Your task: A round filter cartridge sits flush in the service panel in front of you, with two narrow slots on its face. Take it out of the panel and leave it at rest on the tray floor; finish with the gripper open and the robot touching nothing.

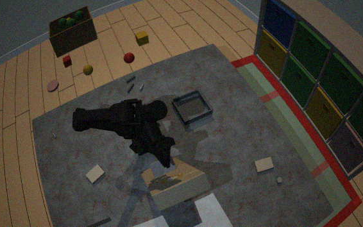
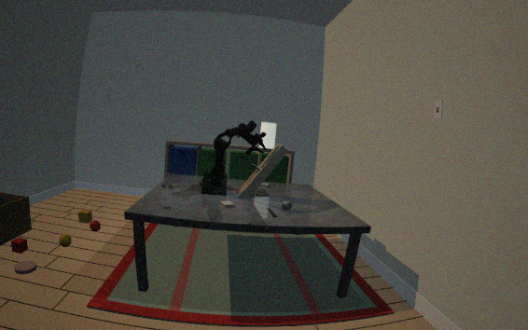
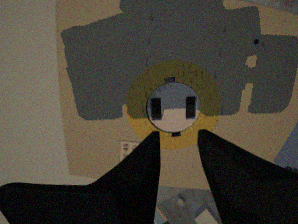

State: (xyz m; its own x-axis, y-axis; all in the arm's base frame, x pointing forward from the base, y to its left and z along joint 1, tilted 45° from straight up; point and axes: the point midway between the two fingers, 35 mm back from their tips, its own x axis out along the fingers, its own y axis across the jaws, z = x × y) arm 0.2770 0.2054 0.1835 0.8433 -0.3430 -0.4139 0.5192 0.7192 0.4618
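Right now my gripper tip is 50 mm short of the round filter cartridge and 40 mm above it. The rest, counted from my gripper tip: grey tray: 390 mm behind, 260 mm to the left, 300 mm below.
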